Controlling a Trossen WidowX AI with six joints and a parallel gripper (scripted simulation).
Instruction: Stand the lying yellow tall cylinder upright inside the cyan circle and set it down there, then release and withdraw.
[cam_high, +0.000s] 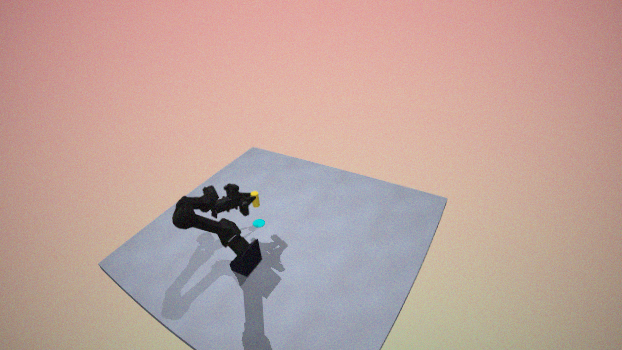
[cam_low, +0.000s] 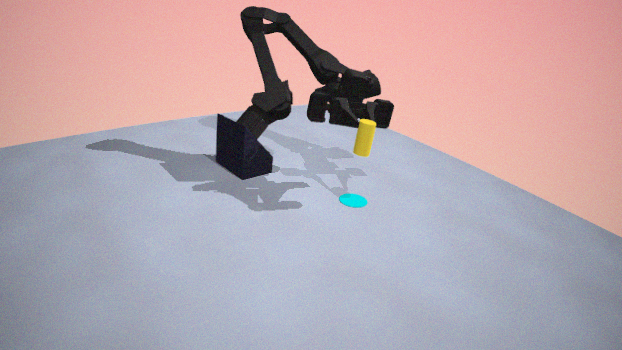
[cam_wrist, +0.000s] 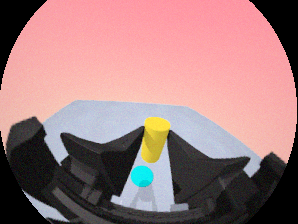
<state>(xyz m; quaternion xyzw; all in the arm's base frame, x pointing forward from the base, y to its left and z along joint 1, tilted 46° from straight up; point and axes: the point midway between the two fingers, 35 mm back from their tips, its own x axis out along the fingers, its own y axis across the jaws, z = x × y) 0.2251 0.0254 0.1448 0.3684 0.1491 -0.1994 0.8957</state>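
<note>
My gripper tip is now 20 mm above the yellow tall cylinder. From my gripper tip the other things lie so: cyan circle (160 mm below).
</note>
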